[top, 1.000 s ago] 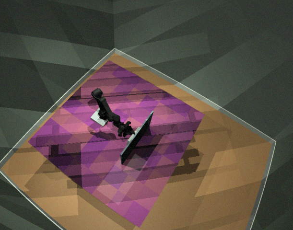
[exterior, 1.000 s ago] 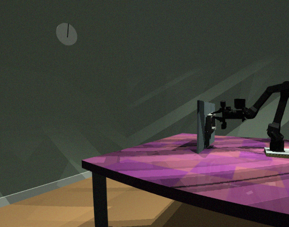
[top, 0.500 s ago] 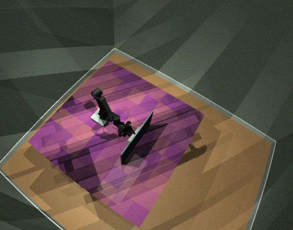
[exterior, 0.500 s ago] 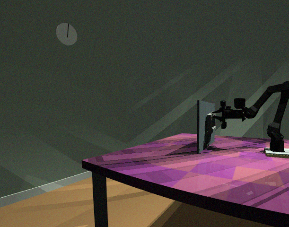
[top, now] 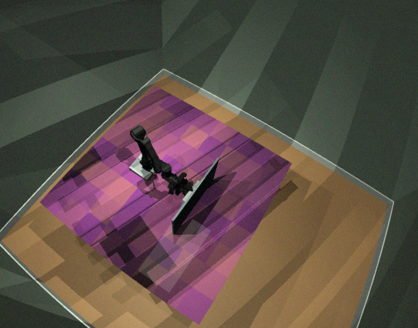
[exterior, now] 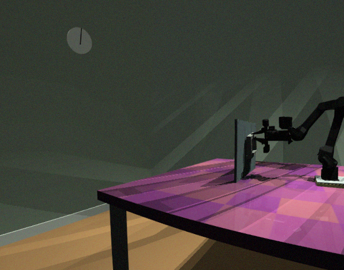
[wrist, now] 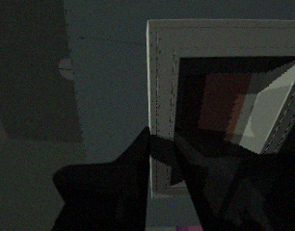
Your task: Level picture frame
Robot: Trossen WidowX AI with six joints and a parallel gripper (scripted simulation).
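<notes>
My gripper tip is now 5 cm above the picture frame and 1 cm to the left of it. The rest, counted from my gripper tip: wall panel (7 cm below, 2 cm ahead).
</notes>
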